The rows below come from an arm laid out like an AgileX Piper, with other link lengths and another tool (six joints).
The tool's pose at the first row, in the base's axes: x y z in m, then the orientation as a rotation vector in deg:
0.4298, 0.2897, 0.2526, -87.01, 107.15, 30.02
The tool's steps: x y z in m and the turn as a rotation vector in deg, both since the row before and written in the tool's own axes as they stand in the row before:
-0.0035, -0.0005, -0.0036, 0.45, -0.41, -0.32
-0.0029, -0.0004, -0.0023, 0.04, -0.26, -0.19
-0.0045, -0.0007, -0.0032, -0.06, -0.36, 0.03
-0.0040, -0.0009, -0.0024, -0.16, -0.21, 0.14
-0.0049, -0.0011, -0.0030, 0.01, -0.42, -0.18
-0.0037, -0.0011, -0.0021, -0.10, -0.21, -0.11
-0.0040, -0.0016, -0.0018, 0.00, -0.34, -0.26
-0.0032, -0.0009, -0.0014, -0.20, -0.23, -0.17
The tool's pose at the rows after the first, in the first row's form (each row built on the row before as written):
0.4298, 0.2896, 0.2576, -86.78, 106.57, 29.69
0.4299, 0.2900, 0.2613, -86.78, 106.21, 29.74
0.4302, 0.2908, 0.2668, -86.61, 105.96, 30.05
0.4308, 0.2917, 0.2714, -86.49, 105.92, 30.42
0.4316, 0.2927, 0.2771, -86.42, 105.45, 30.60
0.4325, 0.2935, 0.2813, -86.47, 105.20, 30.79
0.4339, 0.2946, 0.2856, -86.51, 104.72, 30.89
0.4347, 0.2956, 0.2890, -86.66, 104.40, 31.16

